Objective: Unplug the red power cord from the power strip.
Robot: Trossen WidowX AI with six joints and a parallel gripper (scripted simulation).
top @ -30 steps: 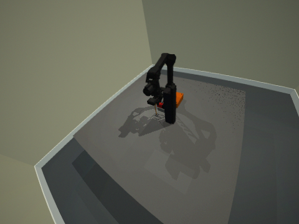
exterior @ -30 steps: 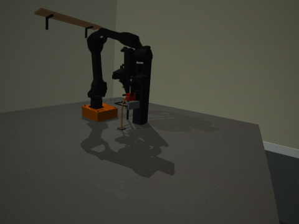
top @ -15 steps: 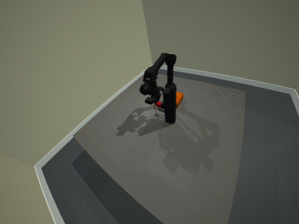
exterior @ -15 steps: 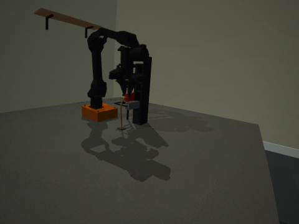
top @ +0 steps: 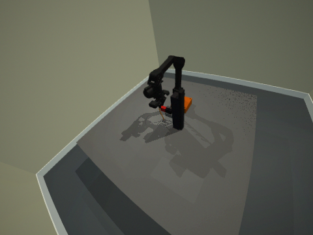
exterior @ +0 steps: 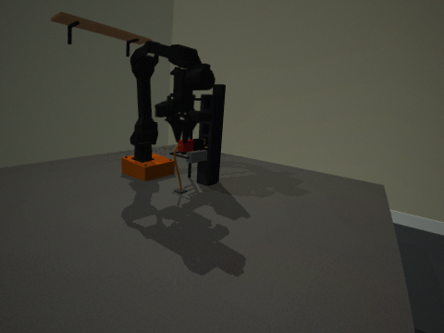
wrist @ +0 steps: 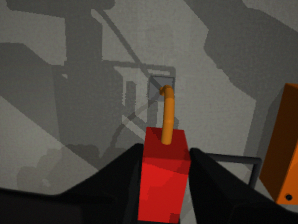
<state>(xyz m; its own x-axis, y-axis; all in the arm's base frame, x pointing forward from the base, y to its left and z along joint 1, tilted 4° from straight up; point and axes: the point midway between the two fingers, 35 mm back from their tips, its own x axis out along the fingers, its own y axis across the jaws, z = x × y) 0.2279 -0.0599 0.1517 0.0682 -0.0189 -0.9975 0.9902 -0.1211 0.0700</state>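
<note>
The red plug is 4 cm to the left of my gripper tip. The rest, counted from my gripper tip: grey anchor (16 cm below).
</note>
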